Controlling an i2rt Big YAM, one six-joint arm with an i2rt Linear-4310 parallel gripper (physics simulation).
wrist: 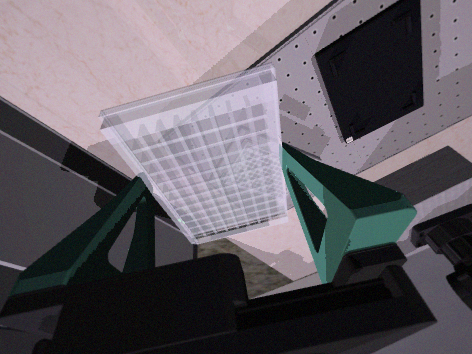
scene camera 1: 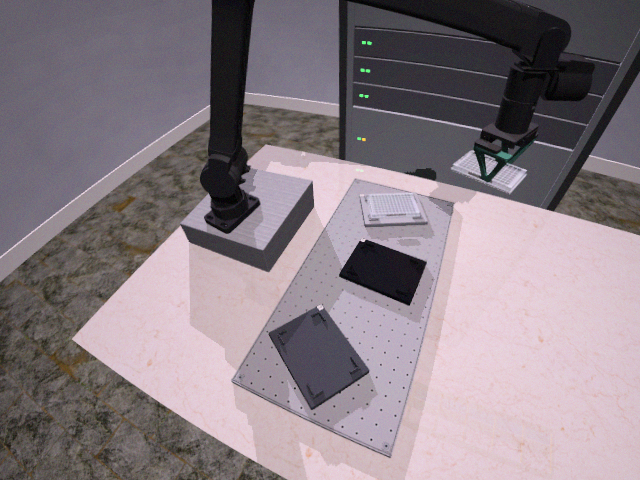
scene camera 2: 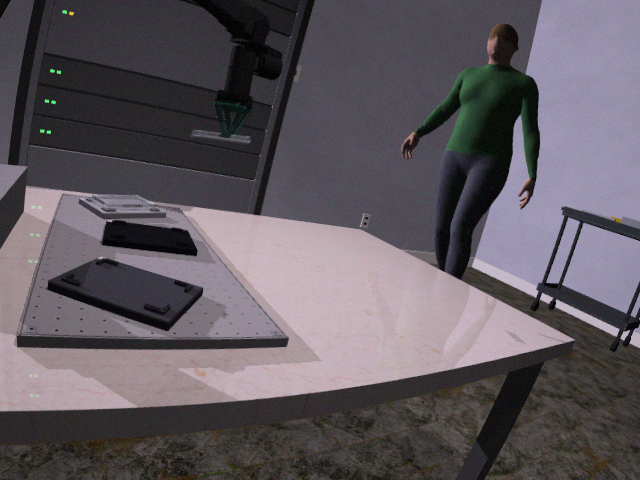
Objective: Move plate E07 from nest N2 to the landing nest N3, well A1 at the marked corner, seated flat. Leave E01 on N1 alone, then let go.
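Note:
My gripper (scene camera 1: pixel 488 173) (scene camera 2: pixel 227 135) (wrist: pixel 213 165) is shut on the clear gridded plate E07 (scene camera 1: pixel 511 178) (scene camera 2: pixel 202 135) (wrist: pixel 220 175), its green fingers on two opposite sides. It holds the plate high, right of the board's far end in scene camera 1. A similar plate, E01 (scene camera 1: pixel 392 205) (scene camera 2: pixel 126 200), sits on the light far nest N1 (scene camera 1: pixel 398 223) (scene camera 2: pixel 93 207). The black middle nest (scene camera 1: pixel 385 271) (scene camera 2: pixel 149 237) (wrist: pixel 375 75) and dark grey near nest (scene camera 1: pixel 320 356) (scene camera 2: pixel 126 291) are empty, each with a white corner tag. Nest numbers and the plate's A1 mark are not readable.
The nests stand on a perforated board (scene camera 1: pixel 268 356) (scene camera 2: pixel 242 315) (wrist: pixel 300 55). The arm's base stands on a grey block (scene camera 1: pixel 279 206) beside it. A dark equipment rack (scene camera 1: pixel 347 103) stands behind the table. In scene camera 2, a person (scene camera 2: pixel 483 118) stands beyond the table, near a cart (scene camera 2: pixel 589 305).

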